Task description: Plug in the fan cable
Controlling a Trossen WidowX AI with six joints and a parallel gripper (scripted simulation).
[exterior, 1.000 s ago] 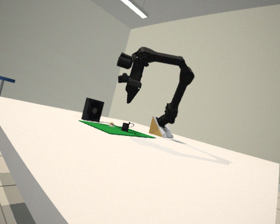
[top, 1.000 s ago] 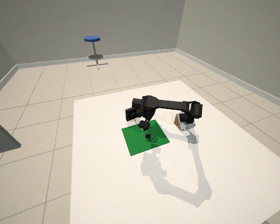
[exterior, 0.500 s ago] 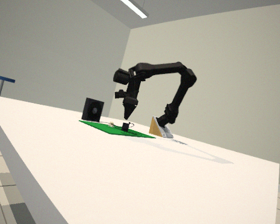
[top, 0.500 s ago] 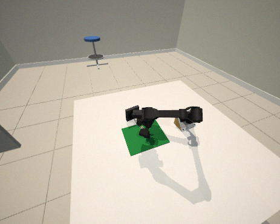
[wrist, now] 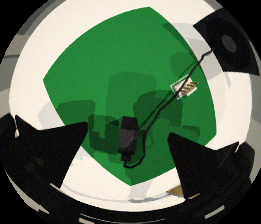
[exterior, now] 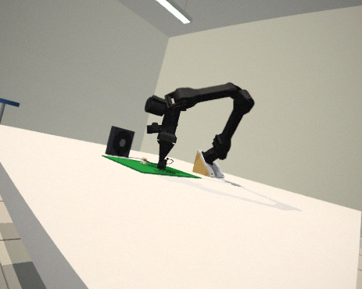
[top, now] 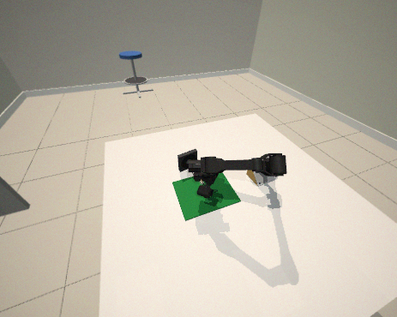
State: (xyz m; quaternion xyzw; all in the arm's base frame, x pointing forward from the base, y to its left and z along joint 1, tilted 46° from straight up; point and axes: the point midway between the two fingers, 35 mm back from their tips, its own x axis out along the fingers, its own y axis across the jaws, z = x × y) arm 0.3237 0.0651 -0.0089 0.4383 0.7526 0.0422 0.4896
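Right now the black plug is 10 mm to the left of my gripper tip, 10 mm below it and 10 mm behind it. Also, from my gripper tip: green board (50 mm below, 20 mm to the right, 10 mm ahead); then four-pin header (90 mm to the right, 40 mm below); then black fan (220 mm to the right, 40 mm ahead, 20 mm above).
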